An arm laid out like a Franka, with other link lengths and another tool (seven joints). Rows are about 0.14 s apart.
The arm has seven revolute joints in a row. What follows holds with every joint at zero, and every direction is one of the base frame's. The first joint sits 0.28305 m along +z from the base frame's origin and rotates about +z. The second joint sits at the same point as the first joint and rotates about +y. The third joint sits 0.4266 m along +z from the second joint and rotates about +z. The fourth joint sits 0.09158 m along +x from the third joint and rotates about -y. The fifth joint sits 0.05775 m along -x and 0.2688 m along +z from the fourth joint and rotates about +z. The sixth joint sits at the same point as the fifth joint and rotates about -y. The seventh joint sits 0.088 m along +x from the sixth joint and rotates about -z. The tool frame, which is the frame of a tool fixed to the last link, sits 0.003 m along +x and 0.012 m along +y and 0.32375 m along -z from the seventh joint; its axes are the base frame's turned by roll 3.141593, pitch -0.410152 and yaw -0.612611 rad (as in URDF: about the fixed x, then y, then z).
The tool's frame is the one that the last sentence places.
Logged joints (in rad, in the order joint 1, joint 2, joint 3, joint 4, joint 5, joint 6, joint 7), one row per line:
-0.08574 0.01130 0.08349 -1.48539 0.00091 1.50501 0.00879
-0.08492 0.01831 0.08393 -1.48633 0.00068 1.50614 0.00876
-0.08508 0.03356 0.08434 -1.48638 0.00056 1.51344 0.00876
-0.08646 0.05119 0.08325 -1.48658 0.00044 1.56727 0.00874
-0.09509 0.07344 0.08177 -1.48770 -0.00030 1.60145 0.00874
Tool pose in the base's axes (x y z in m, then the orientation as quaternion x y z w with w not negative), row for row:
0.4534 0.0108 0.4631 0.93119 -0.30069 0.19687 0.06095
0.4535 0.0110 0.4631 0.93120 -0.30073 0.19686 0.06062
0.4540 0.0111 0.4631 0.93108 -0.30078 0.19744 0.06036
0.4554 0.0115 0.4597 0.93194 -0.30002 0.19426 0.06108
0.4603 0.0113 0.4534 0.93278 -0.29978 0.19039 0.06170
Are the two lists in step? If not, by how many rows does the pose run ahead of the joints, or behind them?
The pose runs 2 rows behind the joints: the pose in row i belongs to the joints in row i - 2.
